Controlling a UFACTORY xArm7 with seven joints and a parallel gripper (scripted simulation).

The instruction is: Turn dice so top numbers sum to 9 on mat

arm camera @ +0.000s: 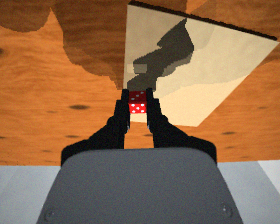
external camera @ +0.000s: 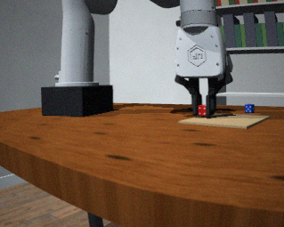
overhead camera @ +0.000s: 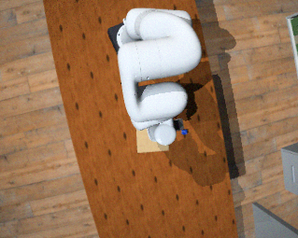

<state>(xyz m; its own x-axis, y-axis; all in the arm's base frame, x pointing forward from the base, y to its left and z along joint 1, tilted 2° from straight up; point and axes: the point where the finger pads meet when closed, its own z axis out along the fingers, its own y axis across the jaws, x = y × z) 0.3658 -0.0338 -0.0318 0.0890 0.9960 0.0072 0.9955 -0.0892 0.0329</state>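
My gripper is now 1 cm above the red die. Round my hand: blue die: 8 cm ahead, 14 cm to the left, 2 cm below; tan mat: 5 cm ahead, 3 cm below; green die: 2 cm behind, 11 cm to the left, 2 cm below.
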